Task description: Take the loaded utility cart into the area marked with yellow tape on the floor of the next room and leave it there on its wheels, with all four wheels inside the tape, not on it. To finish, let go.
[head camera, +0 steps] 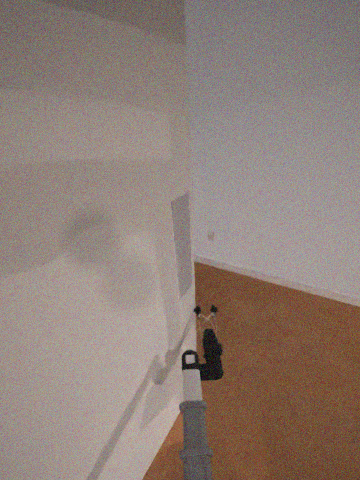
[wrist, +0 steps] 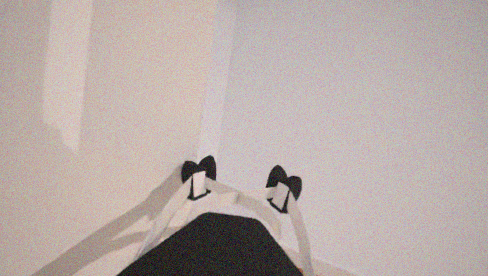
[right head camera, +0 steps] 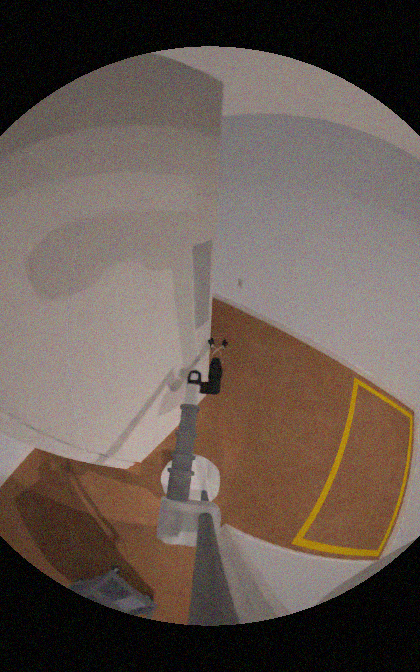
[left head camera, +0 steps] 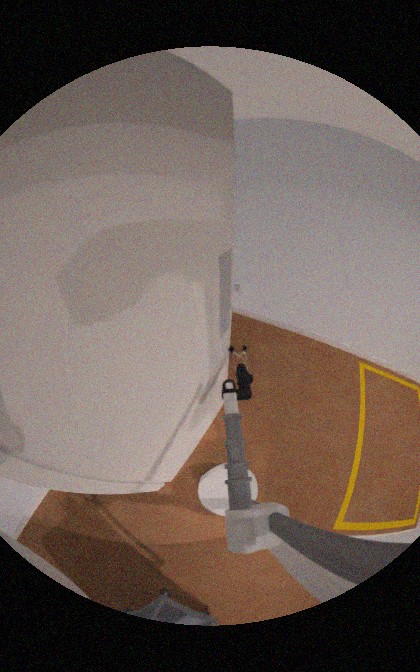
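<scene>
My gripper is open and empty at the end of the extended arm. Its left finger is close to the free edge of a large pale door panel; whether they touch I cannot tell. Part of the grey-blue utility cart shows at the bottom of both side head views, far from the gripper; its load and wheels cannot be made out. The yellow tape outline lies on the floor at the right.
A pale wall stands behind the door edge and runs along the far side of the brown floor. A white round shape shows below my arm. Another wall is at the lower right.
</scene>
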